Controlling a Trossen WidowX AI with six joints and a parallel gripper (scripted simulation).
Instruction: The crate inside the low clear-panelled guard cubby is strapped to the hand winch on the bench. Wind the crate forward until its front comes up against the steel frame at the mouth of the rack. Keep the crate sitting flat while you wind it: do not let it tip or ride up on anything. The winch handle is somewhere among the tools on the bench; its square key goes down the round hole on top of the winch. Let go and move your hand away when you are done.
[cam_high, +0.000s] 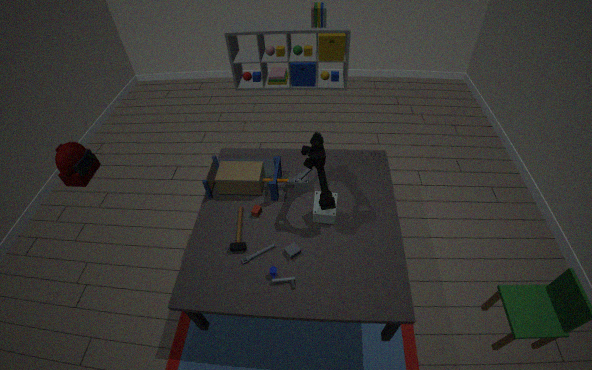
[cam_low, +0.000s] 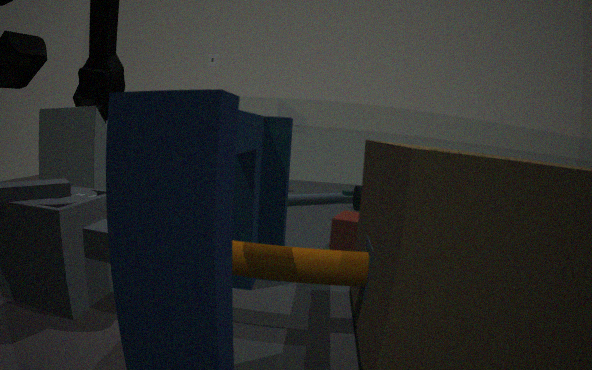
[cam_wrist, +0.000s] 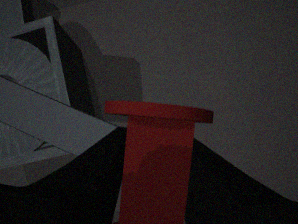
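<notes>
Right now the grey winch handle is 10 mm ahead of my gripper tip, 40 mm to the left of it and 30 mm below it. From my gripper tip the other things lie so: red knob 10 mm behind; then grey winch 30 mm ahead, 80 mm to the left, 100 mm below; then blue steel frame 200 mm ahead, 90 mm to the left, 20 mm below.
</notes>
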